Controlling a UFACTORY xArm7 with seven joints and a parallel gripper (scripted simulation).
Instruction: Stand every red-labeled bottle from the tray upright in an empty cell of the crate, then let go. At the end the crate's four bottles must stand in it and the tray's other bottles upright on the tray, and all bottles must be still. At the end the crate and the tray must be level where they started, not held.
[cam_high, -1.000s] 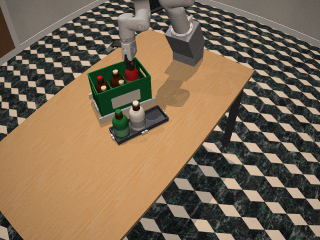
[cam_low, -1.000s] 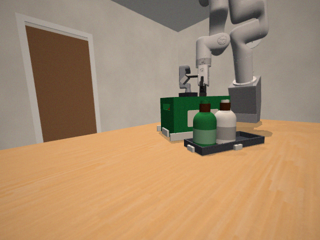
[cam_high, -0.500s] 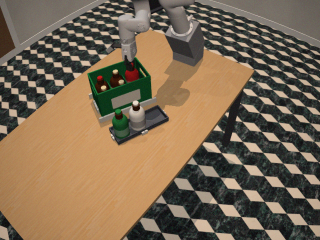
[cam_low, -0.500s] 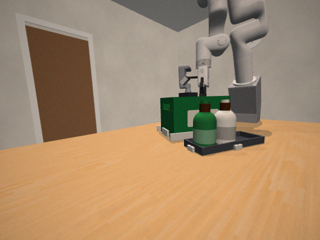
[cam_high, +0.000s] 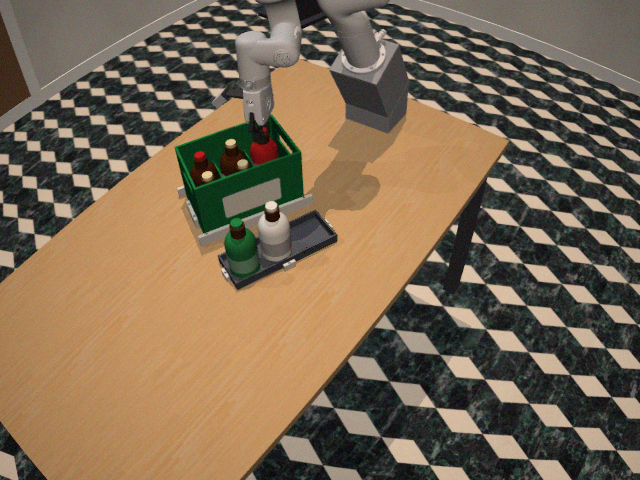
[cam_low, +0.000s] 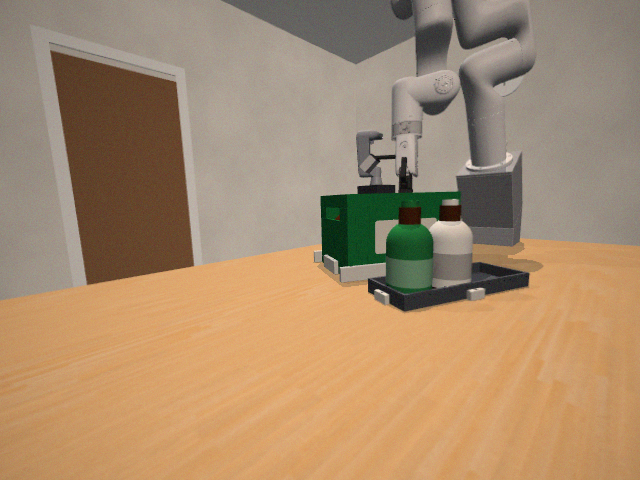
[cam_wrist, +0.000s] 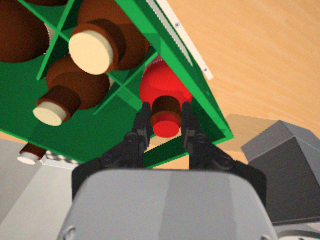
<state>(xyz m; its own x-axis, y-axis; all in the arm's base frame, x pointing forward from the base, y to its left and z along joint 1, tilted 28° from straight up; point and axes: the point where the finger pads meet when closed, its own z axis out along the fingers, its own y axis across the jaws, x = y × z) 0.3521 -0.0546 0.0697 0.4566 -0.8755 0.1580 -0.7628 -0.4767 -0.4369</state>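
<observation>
Now: hand 70 mm above the red-labeled bottle. Also, from my hand: green crate: 100 mm ahead, 10 mm to the left, 80 mm below; tray: 160 mm ahead, 220 mm to the left, 150 mm below; white bottle: 160 mm ahead, 210 mm to the left, 80 mm below.
</observation>
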